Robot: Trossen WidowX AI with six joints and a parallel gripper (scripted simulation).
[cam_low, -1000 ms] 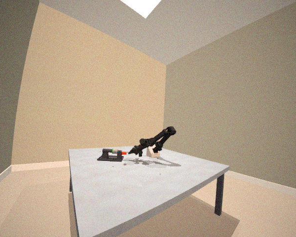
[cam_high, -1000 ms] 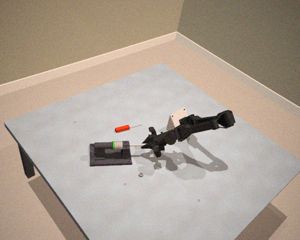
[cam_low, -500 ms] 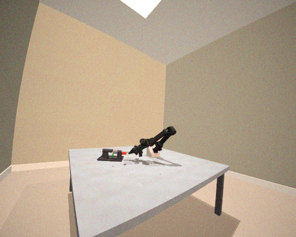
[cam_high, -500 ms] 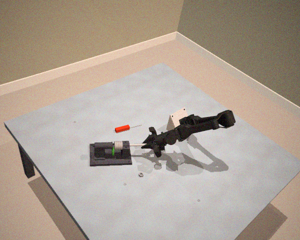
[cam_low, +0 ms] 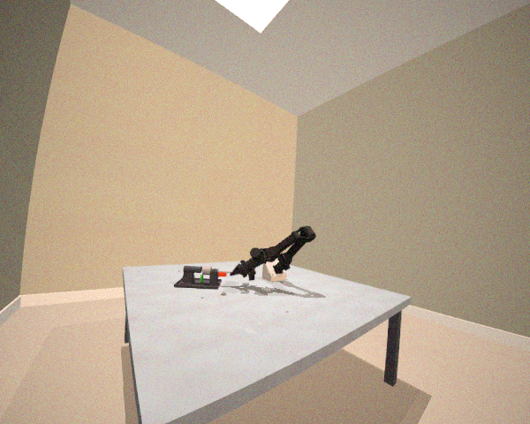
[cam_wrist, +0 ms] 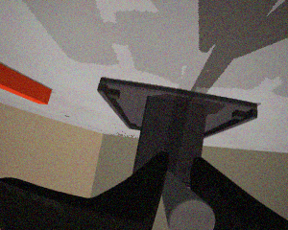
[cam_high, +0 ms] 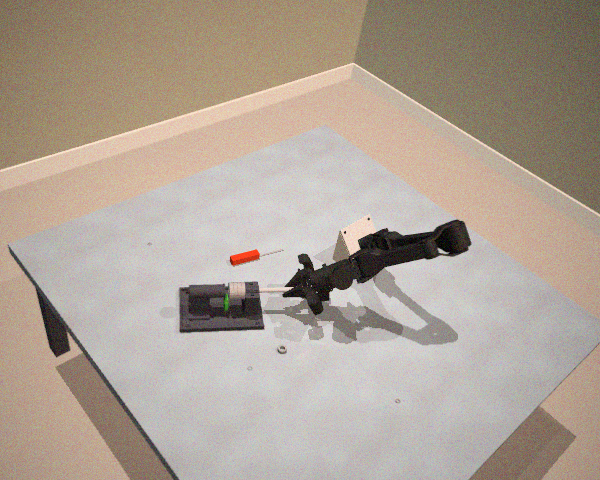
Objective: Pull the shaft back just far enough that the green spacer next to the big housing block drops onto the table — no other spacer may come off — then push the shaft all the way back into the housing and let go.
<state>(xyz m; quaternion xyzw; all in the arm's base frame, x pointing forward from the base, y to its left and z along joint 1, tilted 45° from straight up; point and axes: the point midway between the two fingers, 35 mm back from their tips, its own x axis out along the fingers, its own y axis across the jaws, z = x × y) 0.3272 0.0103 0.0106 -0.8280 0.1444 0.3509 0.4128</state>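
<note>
My gripper tip is now 40 mm short of the thin grey shaft, 30 mm to the left of it and 20 mm below it. Round my gripper tip: green spacer 130 mm ahead, 80 mm to the right, 30 mm below.
</note>
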